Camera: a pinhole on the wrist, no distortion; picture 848 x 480 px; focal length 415.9 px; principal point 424.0 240.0 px. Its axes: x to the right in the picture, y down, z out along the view. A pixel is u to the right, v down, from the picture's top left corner.
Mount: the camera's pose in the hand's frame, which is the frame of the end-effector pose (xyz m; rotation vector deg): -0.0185 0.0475 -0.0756 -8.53 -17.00 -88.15
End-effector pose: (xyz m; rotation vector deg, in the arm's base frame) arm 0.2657 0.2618 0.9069 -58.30 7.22 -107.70
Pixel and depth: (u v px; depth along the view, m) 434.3 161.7 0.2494
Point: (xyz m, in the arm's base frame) 0.4700 0.3241 0.9051
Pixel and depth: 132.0 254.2 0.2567
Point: 0.5589 0.1715 0.8231
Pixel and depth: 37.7 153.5 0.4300
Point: 0.8247 0.1558 0.6935
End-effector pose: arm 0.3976 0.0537 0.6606 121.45 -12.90 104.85
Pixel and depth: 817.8 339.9 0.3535
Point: 0.7984 0.0910 0.6256
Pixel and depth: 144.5 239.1 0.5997
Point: 0.5430 -0.6486 0.6234
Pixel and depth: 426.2 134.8 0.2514
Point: 0.4907 -0.1184 0.5541
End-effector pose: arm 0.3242 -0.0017 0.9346 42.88 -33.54 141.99
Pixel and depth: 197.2 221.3 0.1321
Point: 0.2784 -0.1506 0.8955
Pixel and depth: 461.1 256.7 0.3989
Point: 0.4089 -0.2787 1.1187
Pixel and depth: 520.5 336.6 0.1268
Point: 0.3164 -0.0755 0.9625
